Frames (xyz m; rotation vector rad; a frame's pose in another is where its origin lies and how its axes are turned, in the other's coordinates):
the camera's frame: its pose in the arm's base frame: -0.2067 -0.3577 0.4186 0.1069 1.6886 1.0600
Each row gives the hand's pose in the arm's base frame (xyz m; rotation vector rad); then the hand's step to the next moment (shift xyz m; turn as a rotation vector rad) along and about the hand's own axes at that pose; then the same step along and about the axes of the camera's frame.
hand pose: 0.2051 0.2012 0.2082 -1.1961 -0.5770 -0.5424
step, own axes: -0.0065 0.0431 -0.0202 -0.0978 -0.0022 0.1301
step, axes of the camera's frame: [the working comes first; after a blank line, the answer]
step, axes of the arm's base frame: 0.0264 -0.0069 -0.0395 -0.0899 0.1323 -0.0303

0.0143 -0.0422 0.0179 0.1313 0.0960 0.0051
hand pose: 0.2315 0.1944 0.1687 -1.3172 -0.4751 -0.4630
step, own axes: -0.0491 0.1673 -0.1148 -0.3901 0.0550 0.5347
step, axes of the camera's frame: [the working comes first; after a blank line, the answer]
step, axes of the arm's base frame: 0.0634 -0.0783 -0.1829 -0.3231 0.5551 -0.1690

0.0647 -0.1983 0.0082 0.5594 0.3519 0.0658
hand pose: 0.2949 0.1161 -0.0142 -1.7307 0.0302 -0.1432
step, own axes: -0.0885 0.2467 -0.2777 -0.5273 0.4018 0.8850
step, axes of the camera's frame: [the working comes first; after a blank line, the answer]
step, axes of the arm's base frame: -0.1040 -0.3042 -0.2061 -0.3985 0.8555 -0.5763

0.0265 -0.2790 -0.2594 1.0520 0.2847 0.1867
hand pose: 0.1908 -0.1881 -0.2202 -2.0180 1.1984 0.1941
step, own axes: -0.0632 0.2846 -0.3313 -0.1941 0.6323 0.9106
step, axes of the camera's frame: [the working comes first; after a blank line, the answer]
step, axes of the arm's base frame: -0.3423 -0.2566 0.1083 -0.3951 0.5834 -0.8776

-0.0795 0.0642 -0.4293 1.1217 -0.0851 0.0345
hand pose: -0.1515 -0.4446 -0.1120 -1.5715 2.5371 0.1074
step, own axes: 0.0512 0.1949 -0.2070 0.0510 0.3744 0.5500
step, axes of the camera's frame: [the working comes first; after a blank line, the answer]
step, axes of the arm's base frame: -0.2161 0.0125 0.1913 -0.3056 0.2005 -0.5583

-0.0444 0.2288 -0.1707 0.6423 -0.1335 -0.1220
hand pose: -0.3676 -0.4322 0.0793 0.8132 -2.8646 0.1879
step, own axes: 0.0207 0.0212 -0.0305 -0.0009 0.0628 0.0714
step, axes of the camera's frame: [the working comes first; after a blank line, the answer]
step, axes of the arm's base frame: -0.0251 0.0123 0.0321 -0.0409 0.0419 -0.0750

-0.0064 0.0398 -0.0136 0.0944 -0.0091 -0.0075
